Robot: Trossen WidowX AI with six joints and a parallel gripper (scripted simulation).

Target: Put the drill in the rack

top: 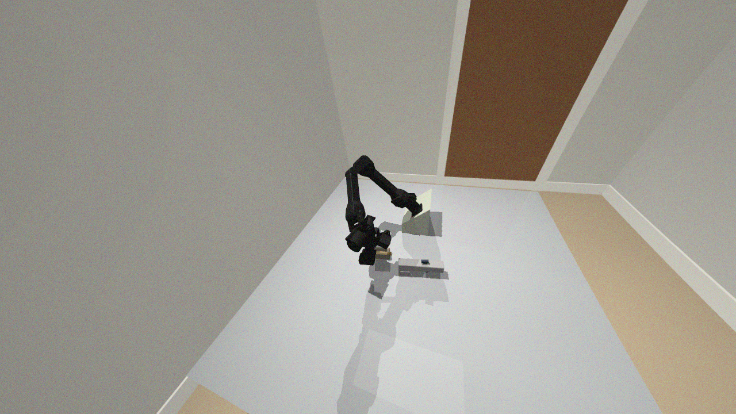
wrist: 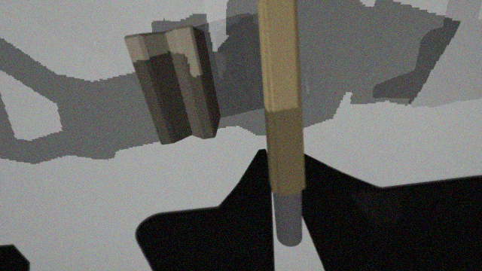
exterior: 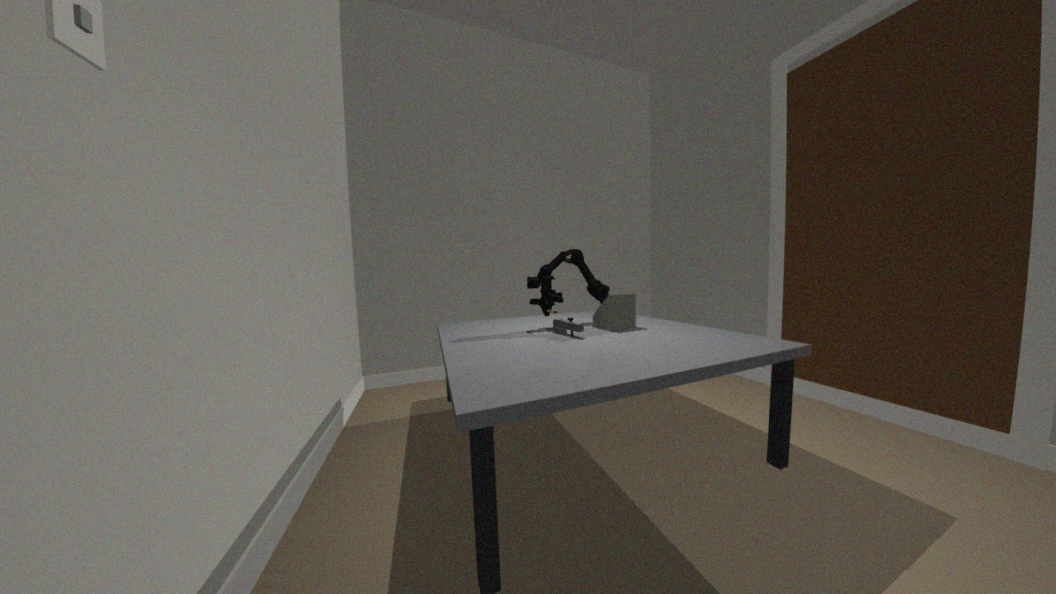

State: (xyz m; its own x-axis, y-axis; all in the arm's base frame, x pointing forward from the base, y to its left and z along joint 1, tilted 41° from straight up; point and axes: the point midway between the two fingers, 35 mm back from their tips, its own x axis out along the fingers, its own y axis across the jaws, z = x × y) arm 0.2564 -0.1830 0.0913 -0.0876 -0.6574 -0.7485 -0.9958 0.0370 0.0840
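Now: the rack 60 mm behind my gripper tip, 40 mm to the left of it and 40 mm below it. Also, from my gripper tip: dark key (10 mm ahead, 230 mm to the left, 10 mm below); then drill (40 mm to the left, 30 mm above).
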